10 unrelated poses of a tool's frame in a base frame.
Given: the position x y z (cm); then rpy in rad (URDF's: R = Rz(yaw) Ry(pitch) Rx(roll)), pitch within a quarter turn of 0, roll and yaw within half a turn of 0.
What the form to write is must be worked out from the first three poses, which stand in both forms.
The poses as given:
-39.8, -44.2, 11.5, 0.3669, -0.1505, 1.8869
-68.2, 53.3, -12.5, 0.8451, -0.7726, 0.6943
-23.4, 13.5, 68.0, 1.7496, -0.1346, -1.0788
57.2, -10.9, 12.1, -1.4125, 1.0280, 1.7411
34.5, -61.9, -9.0, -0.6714, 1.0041, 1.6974
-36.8, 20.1, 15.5, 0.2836, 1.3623, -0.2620
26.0, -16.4, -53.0, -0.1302, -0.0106, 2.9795
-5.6, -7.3, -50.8, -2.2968, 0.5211, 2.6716
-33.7, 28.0, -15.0, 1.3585, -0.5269, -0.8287
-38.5, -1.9, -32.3, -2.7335, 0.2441, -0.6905
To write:
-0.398, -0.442, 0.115, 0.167, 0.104, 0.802, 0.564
-0.682, 0.533, -0.125, 0.474, -0.194, 0.433, 0.742
-0.234, 0.135, 0.680, 0.635, -0.430, -0.284, 0.575
0.572, -0.109, 0.121, -0.650, -0.191, 0.712, 0.183
0.345, -0.619, -0.090, -0.532, 0.084, 0.726, 0.428
-0.368, 0.201, 0.155, 0.190, 0.604, -0.189, 0.751
0.260, -0.164, -0.530, 0.000, -0.065, 0.995, 0.081
-0.056, -0.073, -0.508, 0.308, 0.833, -0.440, 0.136
-0.337, 0.280, -0.150, 0.474, -0.430, -0.153, 0.753
-0.385, -0.019, -0.323, -0.906, 0.352, 0.044, 0.230

